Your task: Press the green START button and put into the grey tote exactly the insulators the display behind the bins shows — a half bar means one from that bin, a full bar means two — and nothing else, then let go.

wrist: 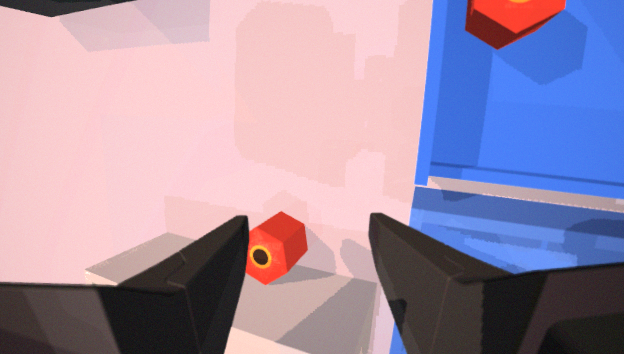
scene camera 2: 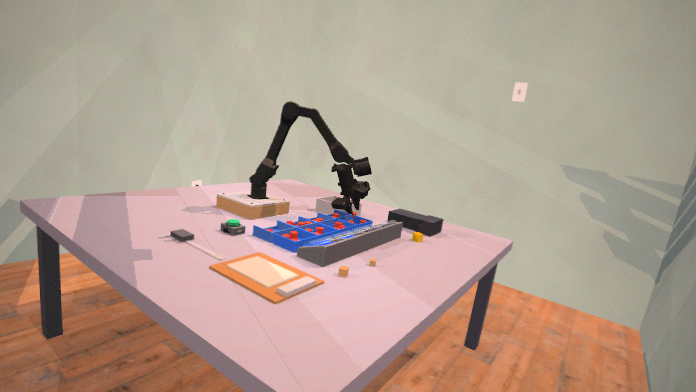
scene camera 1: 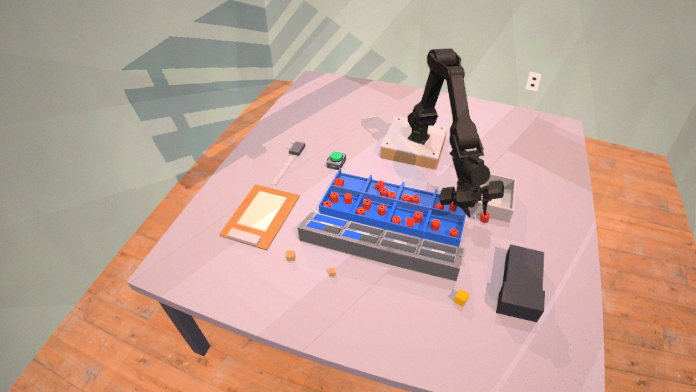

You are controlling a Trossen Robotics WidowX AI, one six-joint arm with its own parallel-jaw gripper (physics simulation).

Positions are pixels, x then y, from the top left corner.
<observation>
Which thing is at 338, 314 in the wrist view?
A grey tote.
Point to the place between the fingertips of the gripper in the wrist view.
309, 225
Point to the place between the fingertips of the gripper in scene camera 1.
477, 216
</observation>
